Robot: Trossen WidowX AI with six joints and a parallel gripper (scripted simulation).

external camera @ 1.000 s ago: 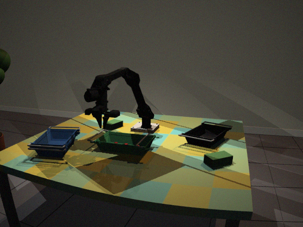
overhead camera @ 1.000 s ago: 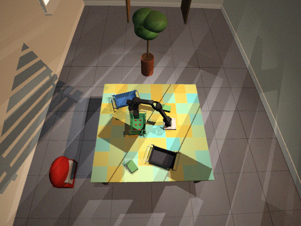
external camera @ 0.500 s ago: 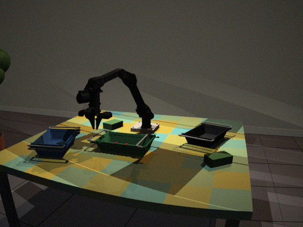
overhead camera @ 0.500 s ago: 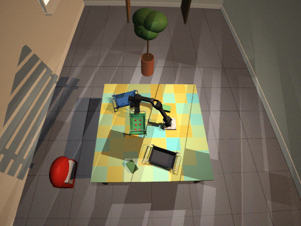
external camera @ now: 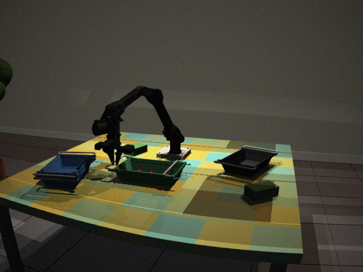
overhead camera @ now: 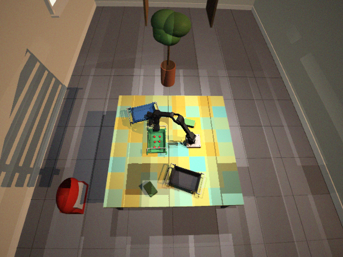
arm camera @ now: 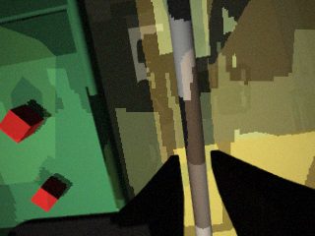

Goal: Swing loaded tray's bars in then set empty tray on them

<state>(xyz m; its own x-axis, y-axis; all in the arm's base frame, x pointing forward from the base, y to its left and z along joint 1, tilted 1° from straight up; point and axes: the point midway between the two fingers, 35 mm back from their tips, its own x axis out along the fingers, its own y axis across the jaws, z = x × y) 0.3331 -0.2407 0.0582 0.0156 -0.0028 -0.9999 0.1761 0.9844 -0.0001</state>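
My gripper tip is 17 cm past the black tray and 62 cm to the right of it.
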